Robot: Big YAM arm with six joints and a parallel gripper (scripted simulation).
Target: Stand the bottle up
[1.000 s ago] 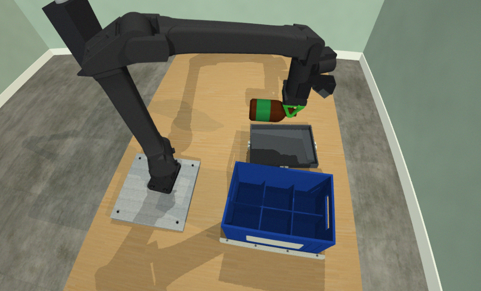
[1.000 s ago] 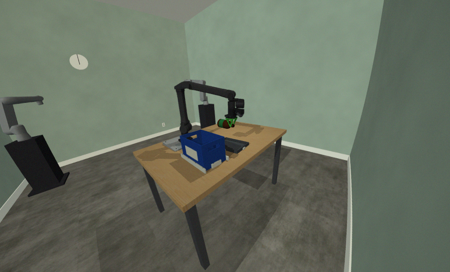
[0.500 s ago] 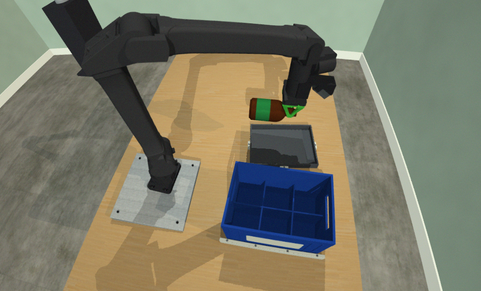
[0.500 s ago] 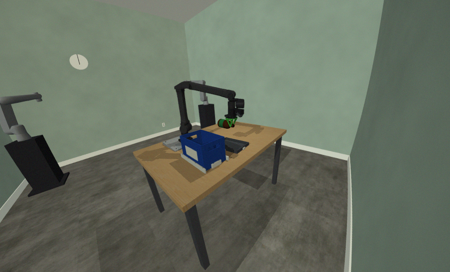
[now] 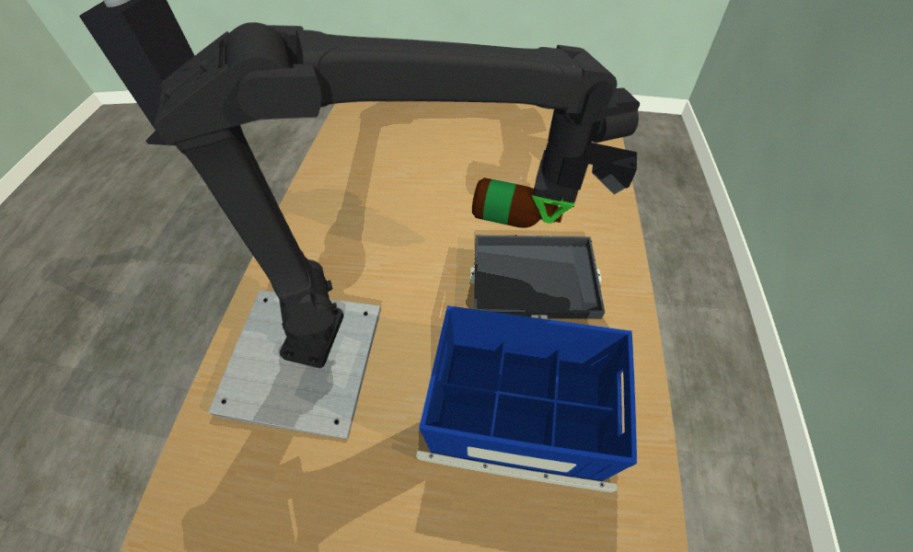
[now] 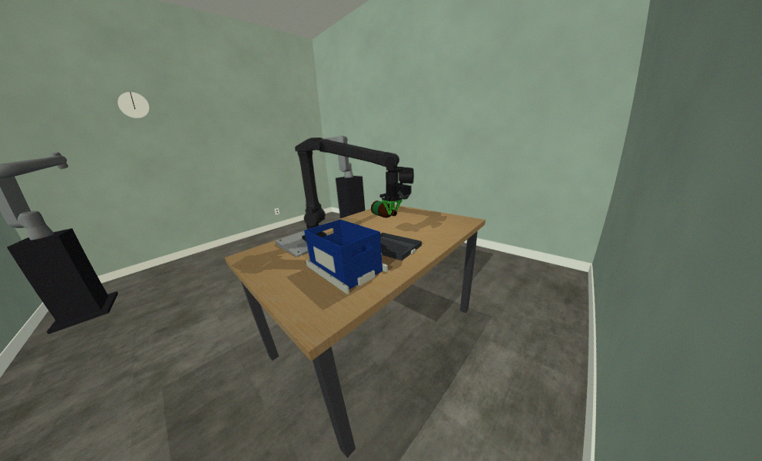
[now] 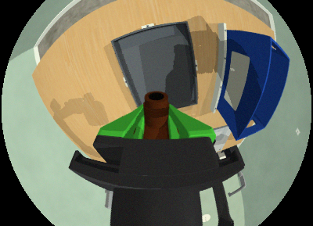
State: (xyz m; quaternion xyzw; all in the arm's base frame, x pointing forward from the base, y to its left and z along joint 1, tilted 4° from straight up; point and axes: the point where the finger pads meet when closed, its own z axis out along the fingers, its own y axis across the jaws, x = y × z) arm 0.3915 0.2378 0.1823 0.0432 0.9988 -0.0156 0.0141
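The brown bottle is 50 mm behind my hand. From my hand the other things lie so: blue crate 300 mm to the right, 100 mm below; dark grey tray 20 mm to the right, 170 mm below.
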